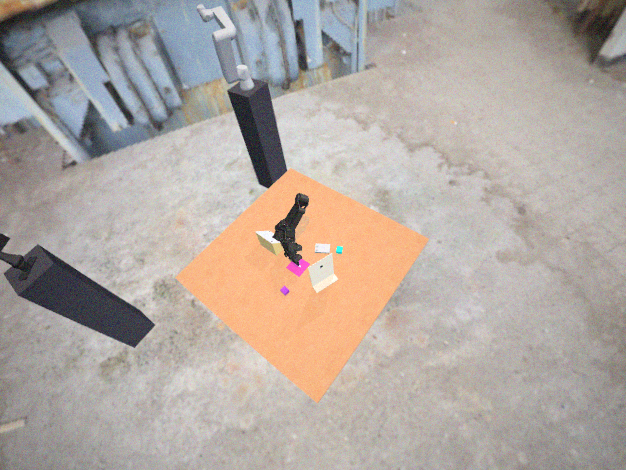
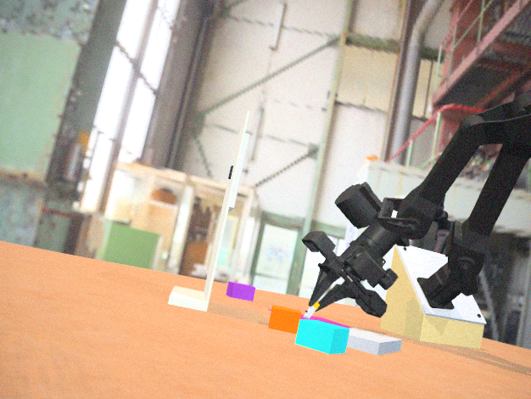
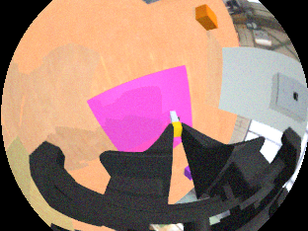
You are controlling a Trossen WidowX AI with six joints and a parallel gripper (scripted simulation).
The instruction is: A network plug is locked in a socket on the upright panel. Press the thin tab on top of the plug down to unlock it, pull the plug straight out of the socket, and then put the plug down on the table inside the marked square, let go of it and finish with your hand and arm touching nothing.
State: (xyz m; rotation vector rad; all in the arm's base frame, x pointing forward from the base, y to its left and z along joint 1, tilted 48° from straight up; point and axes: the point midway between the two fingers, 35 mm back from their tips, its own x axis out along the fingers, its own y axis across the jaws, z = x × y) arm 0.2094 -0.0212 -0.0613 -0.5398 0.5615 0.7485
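My gripper tip is now right at the network plug. Round my gripper tip: magenta marked square 1 cm behind, 2 cm below; orange block 15 cm ahead, 15 cm to the left, 1 cm below; purple block 3 cm ahead, 20 cm to the right, 1 cm below.
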